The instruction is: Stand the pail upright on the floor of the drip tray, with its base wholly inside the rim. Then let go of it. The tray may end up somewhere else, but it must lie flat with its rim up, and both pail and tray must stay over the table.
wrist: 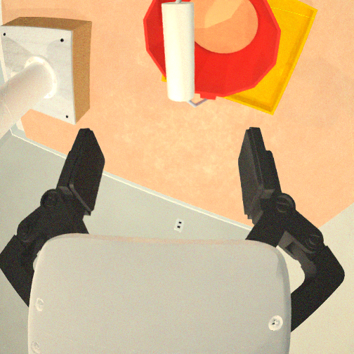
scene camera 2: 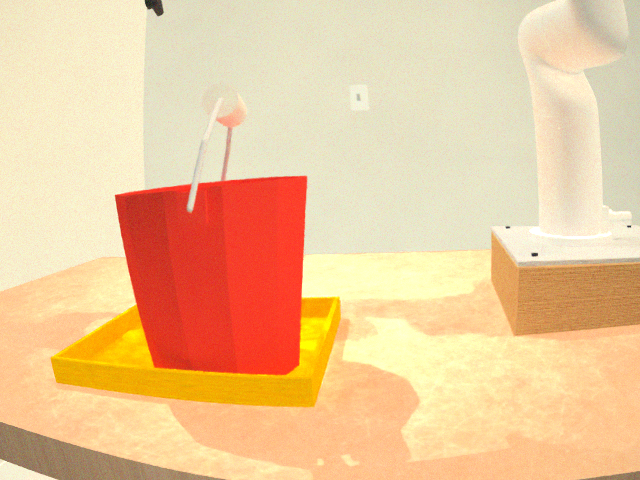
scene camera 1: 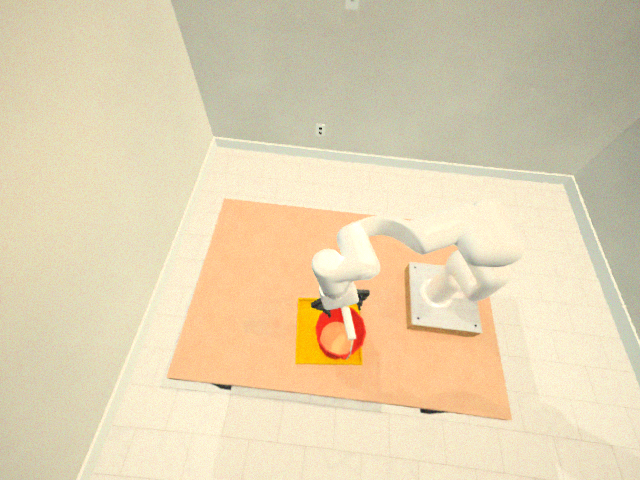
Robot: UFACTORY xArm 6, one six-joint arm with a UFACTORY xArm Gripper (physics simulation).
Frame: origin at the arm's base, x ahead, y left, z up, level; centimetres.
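Seen in the pictures: gripper, fingertip midpoint: (scene camera 1: 344,309); arm's base at its link origin: (scene camera 2: 570,238) (scene camera 1: 435,293).
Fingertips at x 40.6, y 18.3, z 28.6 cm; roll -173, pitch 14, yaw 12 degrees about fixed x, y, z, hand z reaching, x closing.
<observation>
Offsets run from my fingertips to a thing's top centre. Level surfaces: height alone.
The red pail (scene camera 1: 357,330) (scene camera 2: 222,279) (wrist: 225,75) looks upright on the yellow drip tray {dz -33.9, dx +2.2, dy -2.8 cm} (scene camera 1: 305,335) (scene camera 2: 180,384) (wrist: 290,60), towards the tray's front right in scene camera 2. Its base appears inside the rim; the front rim hides the lowest edge. The tray lies flat, rim up. The pail's white handle grip {dz -11.1, dx -3.0, dy +0.5 cm} (scene camera 1: 348,322) (scene camera 2: 231,105) (wrist: 178,52) stands raised on its wire. My gripper (scene camera 1: 344,311) (wrist: 168,142) is open and empty, above the pail and back from the grip. In scene camera 2 a dark fingertip shows at the top left edge.
The tan table {dz -36.5 cm} (scene camera 1: 258,258) (scene camera 2: 465,403) (wrist: 135,120) extends around the tray, with its front edge nearest the tray. The robot's base block (scene camera 1: 444,324) (scene camera 2: 568,299) (wrist: 80,70) stands to the right of the tray in both scene views.
</observation>
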